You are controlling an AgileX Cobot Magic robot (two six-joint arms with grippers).
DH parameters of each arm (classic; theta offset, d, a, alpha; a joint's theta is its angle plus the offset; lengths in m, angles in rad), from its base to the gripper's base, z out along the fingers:
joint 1: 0 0.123 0 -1.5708
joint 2: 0.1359 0 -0.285 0
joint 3: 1.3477 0 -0.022 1.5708
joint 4: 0 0.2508 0 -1.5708
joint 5: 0 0 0.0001 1.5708
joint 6: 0 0.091 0 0
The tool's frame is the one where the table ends.
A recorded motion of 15 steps. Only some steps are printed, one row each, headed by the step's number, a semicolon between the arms.
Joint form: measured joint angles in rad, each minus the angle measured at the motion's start. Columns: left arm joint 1, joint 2, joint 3, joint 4, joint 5, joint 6; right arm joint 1, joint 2, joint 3, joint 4, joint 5, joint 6.
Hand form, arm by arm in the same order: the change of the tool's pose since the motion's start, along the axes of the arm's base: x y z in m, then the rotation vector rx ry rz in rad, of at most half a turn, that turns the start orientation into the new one. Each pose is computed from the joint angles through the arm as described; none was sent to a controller.
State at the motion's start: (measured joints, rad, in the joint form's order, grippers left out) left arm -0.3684 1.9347 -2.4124 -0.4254 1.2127 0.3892; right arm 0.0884 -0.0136 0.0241 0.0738 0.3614 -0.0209
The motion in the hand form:
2: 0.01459 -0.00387 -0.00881 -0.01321 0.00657 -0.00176; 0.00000 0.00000 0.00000 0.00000 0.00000 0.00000
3: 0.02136 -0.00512 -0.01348 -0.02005 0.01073 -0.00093; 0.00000 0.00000 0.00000 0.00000 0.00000 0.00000
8: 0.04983 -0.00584 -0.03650 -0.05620 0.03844 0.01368; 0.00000 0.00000 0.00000 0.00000 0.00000 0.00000
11: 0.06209 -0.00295 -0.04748 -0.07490 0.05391 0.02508; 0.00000 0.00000 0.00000 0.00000 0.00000 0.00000
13: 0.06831 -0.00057 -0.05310 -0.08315 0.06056 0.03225; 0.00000 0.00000 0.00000 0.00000 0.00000 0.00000
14: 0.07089 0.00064 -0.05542 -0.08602 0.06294 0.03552; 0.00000 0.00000 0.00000 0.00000 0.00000 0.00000
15: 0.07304 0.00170 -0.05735 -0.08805 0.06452 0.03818; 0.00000 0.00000 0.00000 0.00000 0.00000 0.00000
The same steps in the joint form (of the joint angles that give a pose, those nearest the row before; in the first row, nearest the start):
2: 0.0070 0.0595 -0.0561 -0.0173 -0.0020 0.0005; 0.0000 0.0000 0.0000 0.0000 0.0000 0.0000
3: 0.0113 0.0851 -0.0772 -0.0259 -0.0052 0.0007; 0.0000 0.0000 0.0000 0.0000 0.0000 0.0000
8: 0.0382 0.1774 -0.1292 -0.0701 -0.0338 0.0025; 0.0000 0.0000 0.0000 0.0000 0.0000 0.0000
11: 0.0559 0.2093 -0.1348 -0.0946 -0.0515 0.0066; 0.0000 0.0000 0.0000 0.0000 0.0000 0.0000
13: 0.0663 0.2240 -0.1354 -0.1064 -0.0611 0.0105; 0.0000 0.0000 0.0000 0.0000 0.0000 0.0000
14: 0.0709 0.2299 -0.1355 -0.1109 -0.0650 0.0126; 0.0000 0.0000 0.0000 0.0000 0.0000 0.0000
15: 0.0748 0.2349 -0.1356 -0.1144 -0.0682 0.0148; 0.0000 0.0000 0.0000 0.0000 0.0000 0.0000

